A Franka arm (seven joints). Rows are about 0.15 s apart.
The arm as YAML. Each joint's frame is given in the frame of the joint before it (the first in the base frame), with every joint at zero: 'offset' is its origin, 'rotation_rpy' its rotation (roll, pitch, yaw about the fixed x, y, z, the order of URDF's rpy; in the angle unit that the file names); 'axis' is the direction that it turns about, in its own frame. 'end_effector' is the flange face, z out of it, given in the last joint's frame.
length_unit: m
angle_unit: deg
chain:
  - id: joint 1
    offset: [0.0, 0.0, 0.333]
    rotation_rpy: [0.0, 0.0, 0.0]
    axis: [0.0, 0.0, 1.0]
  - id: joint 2
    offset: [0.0, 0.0, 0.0]
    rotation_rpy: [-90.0, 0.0, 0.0]
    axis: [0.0, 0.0, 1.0]
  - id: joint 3
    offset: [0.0, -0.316, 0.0]
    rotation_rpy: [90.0, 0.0, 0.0]
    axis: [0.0, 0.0, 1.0]
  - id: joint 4
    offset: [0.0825, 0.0, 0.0]
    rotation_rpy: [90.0, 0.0, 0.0]
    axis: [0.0, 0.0, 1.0]
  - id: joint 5
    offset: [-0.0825, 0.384, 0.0]
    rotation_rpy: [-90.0, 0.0, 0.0]
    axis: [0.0, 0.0, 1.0]
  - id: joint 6
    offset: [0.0, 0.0, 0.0]
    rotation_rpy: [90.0, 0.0, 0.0]
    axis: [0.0, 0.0, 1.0]
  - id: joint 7
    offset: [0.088, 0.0, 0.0]
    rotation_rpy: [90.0, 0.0, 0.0]
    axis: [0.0, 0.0, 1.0]
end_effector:
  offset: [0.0, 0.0, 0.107]
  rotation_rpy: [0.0, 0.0, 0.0]
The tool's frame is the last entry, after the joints.
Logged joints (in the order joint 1, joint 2, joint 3, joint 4, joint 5, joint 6, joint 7), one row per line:
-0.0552 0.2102 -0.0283 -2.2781 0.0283 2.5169 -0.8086
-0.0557 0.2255 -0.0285 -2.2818 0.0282 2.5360 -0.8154
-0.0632 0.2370 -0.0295 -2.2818 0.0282 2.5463 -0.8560
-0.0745 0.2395 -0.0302 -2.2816 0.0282 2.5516 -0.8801
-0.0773 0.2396 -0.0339 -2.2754 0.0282 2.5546 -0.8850
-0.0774 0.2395 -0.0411 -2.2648 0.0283 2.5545 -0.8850
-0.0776 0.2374 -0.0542 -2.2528 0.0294 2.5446 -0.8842
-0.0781 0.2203 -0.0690 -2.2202 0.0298 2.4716 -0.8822
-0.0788 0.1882 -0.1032 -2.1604 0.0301 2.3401 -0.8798
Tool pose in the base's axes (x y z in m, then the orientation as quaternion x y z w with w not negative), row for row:
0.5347 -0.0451 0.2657 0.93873 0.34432 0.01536 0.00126
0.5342 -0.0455 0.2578 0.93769 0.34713 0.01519 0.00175
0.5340 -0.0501 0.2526 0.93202 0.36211 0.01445 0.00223
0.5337 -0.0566 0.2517 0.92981 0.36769 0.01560 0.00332
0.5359 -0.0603 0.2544 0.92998 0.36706 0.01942 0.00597
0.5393 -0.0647 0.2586 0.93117 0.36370 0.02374 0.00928
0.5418 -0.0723 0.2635 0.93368 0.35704 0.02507 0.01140
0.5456 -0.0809 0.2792 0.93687 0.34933 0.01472 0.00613
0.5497 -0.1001 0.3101 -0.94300 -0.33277 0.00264 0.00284
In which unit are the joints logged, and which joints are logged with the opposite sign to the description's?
The joints are logged in radians. Opposite sign: none.
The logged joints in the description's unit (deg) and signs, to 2 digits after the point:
-3.16 12.04 -1.62 -130.53 1.62 144.21 -46.33
-3.19 12.92 -1.63 -130.74 1.62 145.30 -46.72
-3.62 13.58 -1.69 -130.74 1.62 145.89 -49.05
-4.27 13.72 -1.73 -130.73 1.62 146.20 -50.43
-4.43 13.73 -1.94 -130.37 1.62 146.37 -50.71
-4.43 13.72 -2.35 -129.76 1.62 146.36 -50.71
-4.45 13.60 -3.11 -129.08 1.68 145.79 -50.66
-4.47 12.62 -3.95 -127.21 1.71 141.61 -50.55
-4.51 10.78 -5.91 -123.78 1.72 134.08 -50.41

